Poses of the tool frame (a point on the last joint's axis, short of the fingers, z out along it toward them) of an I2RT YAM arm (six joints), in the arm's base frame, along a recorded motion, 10 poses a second.
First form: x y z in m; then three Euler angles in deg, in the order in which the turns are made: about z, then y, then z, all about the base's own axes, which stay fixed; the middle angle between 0 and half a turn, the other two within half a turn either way.
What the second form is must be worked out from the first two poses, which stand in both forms.
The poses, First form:
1: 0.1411 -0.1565 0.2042 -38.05 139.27 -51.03
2: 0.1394 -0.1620 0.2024 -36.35 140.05 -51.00
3: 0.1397 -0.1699 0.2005 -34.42 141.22 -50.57
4: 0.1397 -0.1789 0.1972 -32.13 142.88 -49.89
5: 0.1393 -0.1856 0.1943 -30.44 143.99 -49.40
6: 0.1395 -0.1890 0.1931 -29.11 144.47 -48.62
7: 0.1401 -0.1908 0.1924 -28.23 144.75 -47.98
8: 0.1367 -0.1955 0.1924 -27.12 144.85 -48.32
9: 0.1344 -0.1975 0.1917 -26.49 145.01 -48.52
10: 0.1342 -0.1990 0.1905 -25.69 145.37 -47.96
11: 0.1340 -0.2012 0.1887 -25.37 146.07 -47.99
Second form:
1: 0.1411 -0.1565 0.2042 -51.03 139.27 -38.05
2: 0.1394 -0.1620 0.2024 -51.00 140.05 -36.35
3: 0.1397 -0.1699 0.2005 -50.57 141.22 -34.42
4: 0.1397 -0.1789 0.1972 -49.89 142.88 -32.13
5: 0.1393 -0.1856 0.1943 -49.40 143.99 -30.44
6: 0.1395 -0.1890 0.1931 -48.62 144.47 -29.11
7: 0.1401 -0.1908 0.1924 -47.98 144.75 -28.23
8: 0.1367 -0.1955 0.1924 -48.32 144.85 -27.12
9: 0.1344 -0.1975 0.1917 -48.52 145.01 -26.49
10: 0.1342 -0.1990 0.1905 -47.96 145.37 -25.69
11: 0.1340 -0.2012 0.1887 -47.99 146.07 -25.37
